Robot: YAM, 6 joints.
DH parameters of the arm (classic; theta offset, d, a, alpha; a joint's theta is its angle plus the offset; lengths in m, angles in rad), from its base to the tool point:
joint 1: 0 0.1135 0.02 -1.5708
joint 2: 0 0 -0.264 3.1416
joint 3: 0.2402 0 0.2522 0
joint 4: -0.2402 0 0.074 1.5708
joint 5: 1.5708 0 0 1.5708
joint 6: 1.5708 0.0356 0 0
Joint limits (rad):
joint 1: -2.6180..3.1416
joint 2: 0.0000..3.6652
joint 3: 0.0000..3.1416
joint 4: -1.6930..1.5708
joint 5: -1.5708..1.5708
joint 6: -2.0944..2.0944
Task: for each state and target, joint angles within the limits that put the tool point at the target. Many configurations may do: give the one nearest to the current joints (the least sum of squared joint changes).
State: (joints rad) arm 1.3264 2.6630 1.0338 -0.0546 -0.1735 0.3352
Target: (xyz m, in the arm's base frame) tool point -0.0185 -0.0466 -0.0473
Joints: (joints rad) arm 1.3165 3.2687 0.3731 -0.1588 -0.1746 0.3352
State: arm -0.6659 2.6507 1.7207 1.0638 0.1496 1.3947
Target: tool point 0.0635 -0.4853 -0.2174
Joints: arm -1.4285 3.3507 2.0135 0.8438 0.1677 1.3947
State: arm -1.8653 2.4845 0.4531 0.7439 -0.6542 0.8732
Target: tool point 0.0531 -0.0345 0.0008
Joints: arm -1.1047 2.3018 0.0000 0.4753 -1.1129 0.8732
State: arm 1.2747 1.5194 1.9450 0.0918 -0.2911 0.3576
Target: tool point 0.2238 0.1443 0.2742
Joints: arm 0.5450 1.2282 0.9169 -0.3877 -0.2086 0.3576
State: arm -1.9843 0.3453 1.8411 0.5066 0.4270 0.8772
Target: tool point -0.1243 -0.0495 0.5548
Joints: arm -2.6180 0.9265 1.3549 0.3625 0.5723 0.8772
